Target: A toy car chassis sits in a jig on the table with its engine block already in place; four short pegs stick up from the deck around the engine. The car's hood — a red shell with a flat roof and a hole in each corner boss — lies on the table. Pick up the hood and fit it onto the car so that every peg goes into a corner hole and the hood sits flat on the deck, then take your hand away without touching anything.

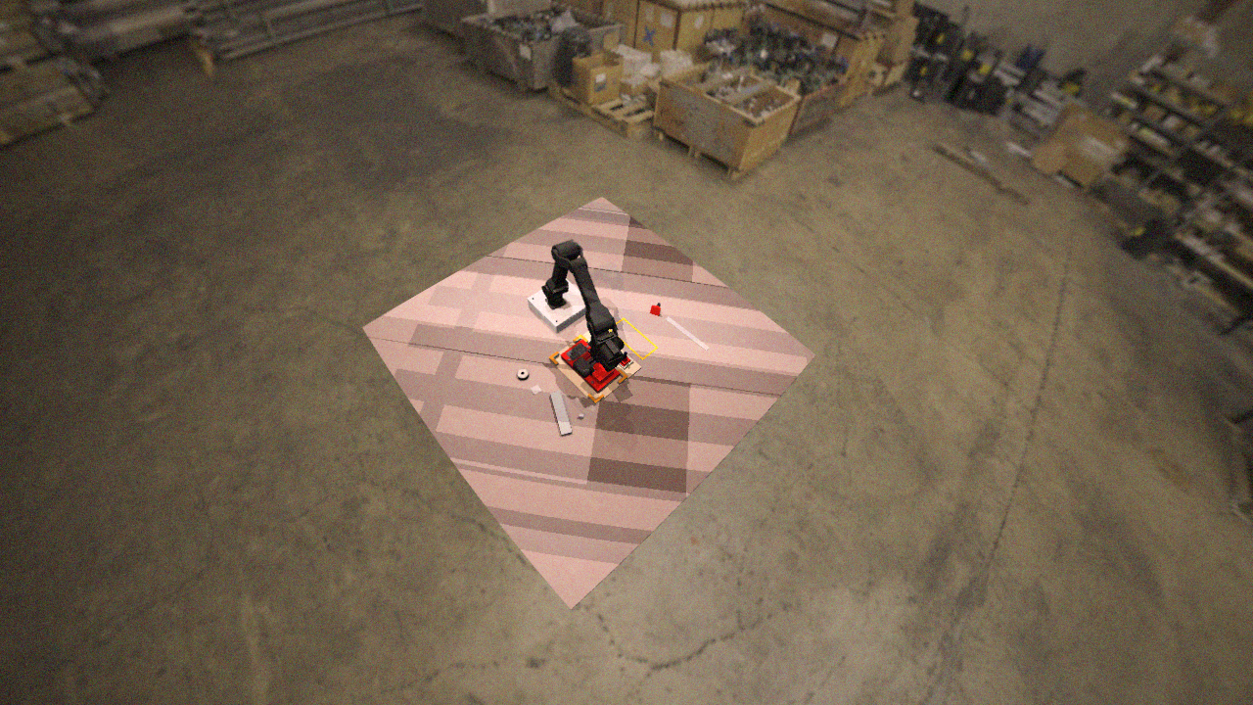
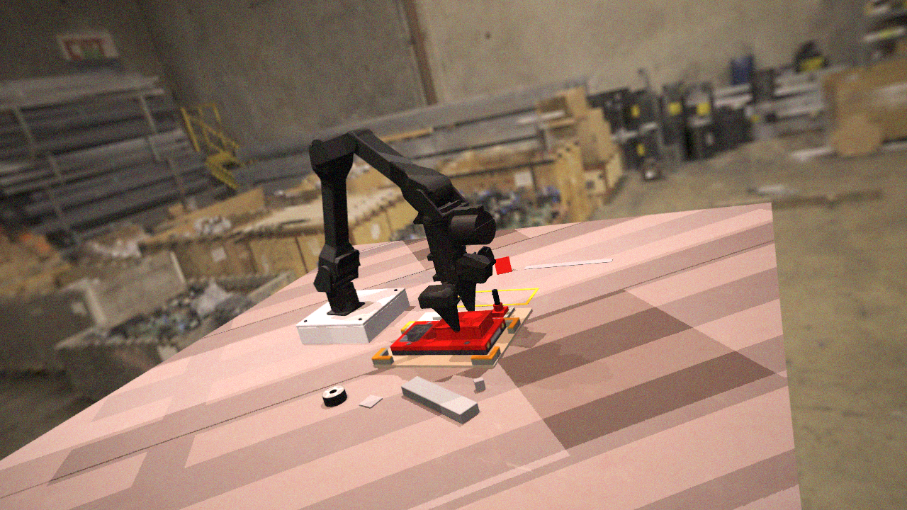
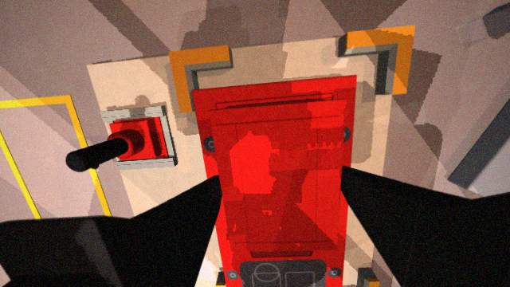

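The red hood lies right at my gripper tip. Also, from my gripper tip: grey engine block: 2 cm below.
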